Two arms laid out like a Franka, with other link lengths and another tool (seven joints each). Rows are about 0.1 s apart.
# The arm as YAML. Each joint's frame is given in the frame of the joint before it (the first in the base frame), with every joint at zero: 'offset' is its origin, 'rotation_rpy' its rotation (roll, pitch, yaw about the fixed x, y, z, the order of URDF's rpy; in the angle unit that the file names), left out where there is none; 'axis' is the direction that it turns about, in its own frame. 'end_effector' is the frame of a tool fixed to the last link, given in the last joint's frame.
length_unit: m
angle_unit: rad
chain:
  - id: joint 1
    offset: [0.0, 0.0, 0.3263]
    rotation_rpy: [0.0, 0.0, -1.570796]
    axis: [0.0, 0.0, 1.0]
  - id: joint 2
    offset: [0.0, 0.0, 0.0]
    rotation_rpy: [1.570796, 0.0, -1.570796]
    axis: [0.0, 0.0, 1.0]
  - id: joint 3
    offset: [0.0, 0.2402, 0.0]
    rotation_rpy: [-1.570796, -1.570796, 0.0]
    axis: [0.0, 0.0, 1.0]
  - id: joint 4
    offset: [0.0, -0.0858, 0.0]
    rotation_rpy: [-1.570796, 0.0, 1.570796]
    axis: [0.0, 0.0, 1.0]
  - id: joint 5
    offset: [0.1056, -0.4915, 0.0]
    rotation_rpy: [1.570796, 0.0, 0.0]
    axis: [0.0, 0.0, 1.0]
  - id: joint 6
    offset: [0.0, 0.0, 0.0]
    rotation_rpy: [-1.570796, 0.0, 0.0]
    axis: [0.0, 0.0, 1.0]
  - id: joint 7
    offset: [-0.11, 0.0, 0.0]
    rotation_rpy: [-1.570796, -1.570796, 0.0]
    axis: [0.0, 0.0, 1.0]
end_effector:
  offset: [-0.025, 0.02, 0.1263]
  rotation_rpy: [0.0, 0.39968, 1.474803]
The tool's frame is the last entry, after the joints.
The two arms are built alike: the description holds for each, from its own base.
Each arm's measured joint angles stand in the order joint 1, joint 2, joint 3, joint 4, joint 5, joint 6, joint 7.
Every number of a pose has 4 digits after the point.
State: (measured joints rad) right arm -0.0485 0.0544 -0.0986 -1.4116 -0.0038 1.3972 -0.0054; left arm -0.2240 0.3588 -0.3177 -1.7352 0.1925 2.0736 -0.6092
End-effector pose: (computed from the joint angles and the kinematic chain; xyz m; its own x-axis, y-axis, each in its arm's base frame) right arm 0.6541 -0.0708 0.5857 -0.8911 0.0422 0.4518 0.0462 0.9989 -0.0022; left arm 0.6335 -0.3481 0.2516 -0.9297 -0.1004 0.3545 -0.0900 0.9949 0.0456
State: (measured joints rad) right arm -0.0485 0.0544 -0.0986 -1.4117 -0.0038 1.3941 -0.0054; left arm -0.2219 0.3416 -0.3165 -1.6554 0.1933 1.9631 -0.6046
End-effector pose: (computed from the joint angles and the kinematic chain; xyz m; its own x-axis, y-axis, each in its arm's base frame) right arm 0.6537 -0.0707 0.5854 -0.8897 0.0420 0.4546 0.0462 0.9989 -0.0018; left arm 0.6440 -0.3432 0.2999 -0.9264 -0.1208 0.3566 -0.1038 0.9924 0.0666
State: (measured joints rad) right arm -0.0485 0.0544 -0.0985 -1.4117 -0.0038 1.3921 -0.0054; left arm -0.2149 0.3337 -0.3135 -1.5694 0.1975 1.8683 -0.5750
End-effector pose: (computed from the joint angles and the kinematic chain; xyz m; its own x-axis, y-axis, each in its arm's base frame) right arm 0.6534 -0.0706 0.5852 -0.8888 0.0418 0.4564 0.0461 0.9989 -0.0016; left arm 0.6560 -0.3329 0.3474 -0.9282 -0.1212 0.3519 -0.0993 0.9919 0.0796
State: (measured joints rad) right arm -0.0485 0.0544 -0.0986 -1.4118 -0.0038 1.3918 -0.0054; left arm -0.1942 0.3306 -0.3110 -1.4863 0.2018 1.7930 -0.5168
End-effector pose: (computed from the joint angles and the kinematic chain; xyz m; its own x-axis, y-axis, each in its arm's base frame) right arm 0.6534 -0.0707 0.5851 -0.8886 0.0418 0.4568 0.0462 0.9989 -0.0016; left arm 0.6708 -0.3125 0.3919 -0.9337 -0.1037 0.3428 -0.0794 0.9933 0.0844
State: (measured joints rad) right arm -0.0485 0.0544 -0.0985 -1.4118 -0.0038 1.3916 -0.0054; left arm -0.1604 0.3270 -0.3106 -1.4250 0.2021 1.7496 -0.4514
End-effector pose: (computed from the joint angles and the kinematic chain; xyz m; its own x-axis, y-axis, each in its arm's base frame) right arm 0.6534 -0.0706 0.5851 -0.8885 0.0417 0.4569 0.0461 0.9989 -0.0016; left arm 0.6856 -0.2851 0.4268 -0.9406 -0.0832 0.3292 -0.0601 0.9950 0.0798
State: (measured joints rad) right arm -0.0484 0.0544 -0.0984 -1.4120 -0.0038 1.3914 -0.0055; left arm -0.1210 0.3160 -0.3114 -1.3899 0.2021 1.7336 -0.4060
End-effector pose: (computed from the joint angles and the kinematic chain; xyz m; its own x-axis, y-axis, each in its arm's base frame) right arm 0.6534 -0.0705 0.5850 -0.8883 0.0414 0.4573 0.0458 0.9989 -0.0015; left arm 0.6978 -0.2557 0.4541 -0.9485 -0.0799 0.3065 -0.0605 0.9956 0.0721
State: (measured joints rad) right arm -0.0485 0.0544 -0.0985 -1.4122 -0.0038 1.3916 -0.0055; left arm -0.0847 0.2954 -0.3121 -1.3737 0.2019 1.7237 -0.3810
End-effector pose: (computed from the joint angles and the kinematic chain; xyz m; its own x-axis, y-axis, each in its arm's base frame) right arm 0.6534 -0.0706 0.5849 -0.8883 0.0416 0.4573 0.0460 0.9989 -0.0015; left arm 0.7045 -0.2289 0.4777 -0.9546 -0.0919 0.2835 -0.0756 0.9948 0.0680
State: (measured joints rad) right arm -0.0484 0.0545 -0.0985 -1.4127 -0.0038 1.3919 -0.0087; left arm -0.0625 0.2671 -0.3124 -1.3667 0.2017 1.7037 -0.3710
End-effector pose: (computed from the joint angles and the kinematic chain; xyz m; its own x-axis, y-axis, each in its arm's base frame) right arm 0.6534 -0.0706 0.5846 -0.8883 0.0386 0.4576 0.0427 0.9991 -0.0013; left arm 0.7032 -0.2117 0.5004 -0.9573 -0.1072 0.2683 -0.0915 0.9933 0.0705
